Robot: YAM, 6 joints.
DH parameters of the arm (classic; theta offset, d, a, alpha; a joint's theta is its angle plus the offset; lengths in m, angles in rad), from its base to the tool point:
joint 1: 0 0.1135 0.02 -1.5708
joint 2: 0 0 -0.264 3.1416
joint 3: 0.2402 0 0.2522 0
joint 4: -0.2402 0 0.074 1.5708
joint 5: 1.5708 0 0 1.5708
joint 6: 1.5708 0.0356 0 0
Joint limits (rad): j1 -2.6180..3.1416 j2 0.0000..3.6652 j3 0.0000..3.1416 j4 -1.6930..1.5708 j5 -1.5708..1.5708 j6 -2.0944..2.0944
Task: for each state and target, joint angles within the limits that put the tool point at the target. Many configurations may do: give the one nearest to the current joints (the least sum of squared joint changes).
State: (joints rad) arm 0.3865 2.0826 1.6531 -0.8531 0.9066 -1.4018
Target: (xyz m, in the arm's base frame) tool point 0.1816 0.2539 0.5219
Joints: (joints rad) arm 1.0373 1.6006 2.0848 -0.7198 0.8715 -1.4018
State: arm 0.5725 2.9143 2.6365 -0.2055 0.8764 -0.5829
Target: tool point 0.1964 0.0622 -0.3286
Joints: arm 0.4404 3.5933 1.8134 -0.4768 0.8812 -0.5829
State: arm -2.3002 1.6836 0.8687 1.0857 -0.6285 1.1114
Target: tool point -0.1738 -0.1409 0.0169
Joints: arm -2.5495 2.0527 0.2942 0.8950 -0.5936 1.1114
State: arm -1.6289 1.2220 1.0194 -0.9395 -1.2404 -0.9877
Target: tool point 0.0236 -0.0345 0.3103
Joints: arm -1.8171 0.4122 0.8710 -1.3588 -1.0743 -0.9877
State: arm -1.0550 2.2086 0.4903 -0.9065 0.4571 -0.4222
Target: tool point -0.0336 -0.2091 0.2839
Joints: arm -1.6350 1.2089 1.0539 -1.0907 0.6002 -0.4222
